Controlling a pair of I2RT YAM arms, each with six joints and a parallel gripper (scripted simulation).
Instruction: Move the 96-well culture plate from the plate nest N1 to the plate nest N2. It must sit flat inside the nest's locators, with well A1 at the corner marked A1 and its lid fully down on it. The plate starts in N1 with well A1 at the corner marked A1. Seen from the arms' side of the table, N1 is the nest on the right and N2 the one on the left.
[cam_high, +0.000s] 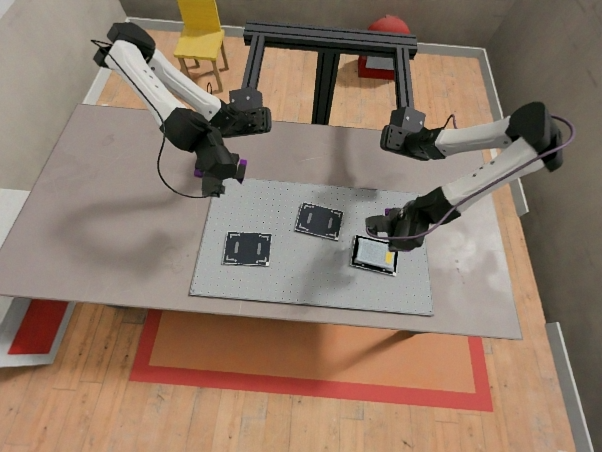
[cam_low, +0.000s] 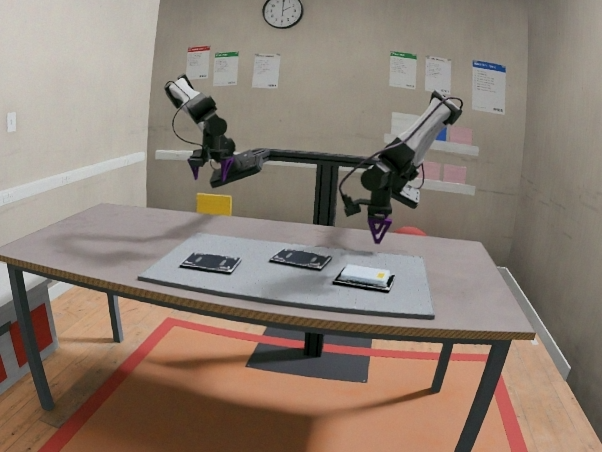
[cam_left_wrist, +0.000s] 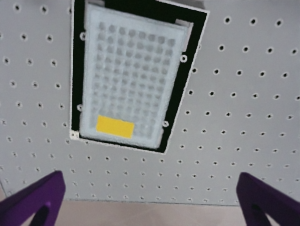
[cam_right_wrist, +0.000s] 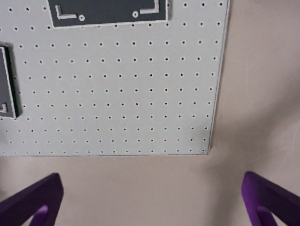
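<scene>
My left gripper is now 110 mm above the culture plate, 30 mm short of it and 20 mm to the left of it.
</scene>
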